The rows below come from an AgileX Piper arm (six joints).
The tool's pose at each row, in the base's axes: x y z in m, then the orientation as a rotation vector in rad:
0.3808 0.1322 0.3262 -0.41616 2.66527 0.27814
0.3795 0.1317 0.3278 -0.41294 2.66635 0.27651
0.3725 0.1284 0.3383 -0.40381 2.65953 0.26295
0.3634 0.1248 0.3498 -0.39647 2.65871 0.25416
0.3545 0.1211 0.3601 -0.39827 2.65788 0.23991
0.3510 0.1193 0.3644 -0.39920 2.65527 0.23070
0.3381 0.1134 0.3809 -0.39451 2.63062 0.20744
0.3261 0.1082 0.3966 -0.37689 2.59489 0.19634
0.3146 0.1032 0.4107 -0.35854 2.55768 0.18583
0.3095 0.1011 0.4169 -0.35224 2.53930 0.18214
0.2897 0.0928 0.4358 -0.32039 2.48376 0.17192
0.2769 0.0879 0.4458 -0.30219 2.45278 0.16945
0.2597 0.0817 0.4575 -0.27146 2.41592 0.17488
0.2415 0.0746 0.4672 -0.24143 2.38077 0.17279
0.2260 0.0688 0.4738 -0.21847 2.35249 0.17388
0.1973 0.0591 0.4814 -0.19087 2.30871 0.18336
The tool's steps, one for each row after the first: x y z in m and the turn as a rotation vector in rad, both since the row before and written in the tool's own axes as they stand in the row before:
0.0005 0.0002 -0.0020 0.00165 0.00044 0.00213
0.0023 0.0006 -0.0128 0.01154 -0.00810 0.00270
0.0036 0.0009 -0.0146 0.00754 -0.00197 0.00340
0.0039 0.0005 -0.0135 0.00979 -0.00007 -0.00374
0.0015 -0.0002 -0.0056 0.00649 -0.00208 -0.00263
0.0051 0.0001 -0.0212 0.01888 -0.02403 -0.00499
0.0040 0.0000 -0.0200 0.01361 -0.03751 0.00425
0.0036 -0.0003 -0.0185 0.01358 -0.03902 0.00478
0.0013 -0.0002 -0.0082 0.00508 -0.01887 0.00079
0.0073 -0.0012 -0.0276 0.01773 -0.05898 0.01182
0.0049 -0.0008 -0.0162 0.00777 -0.03301 0.00788
0.0068 -0.0010 -0.0206 0.00560 -0.04072 0.01821
0.0082 -0.0020 -0.0201 0.01083 -0.03853 0.01628
0.0074 -0.0018 -0.0161 0.00642 -0.03078 0.01328
0.0158 -0.0030 -0.0268 0.00190 -0.04666 0.01759

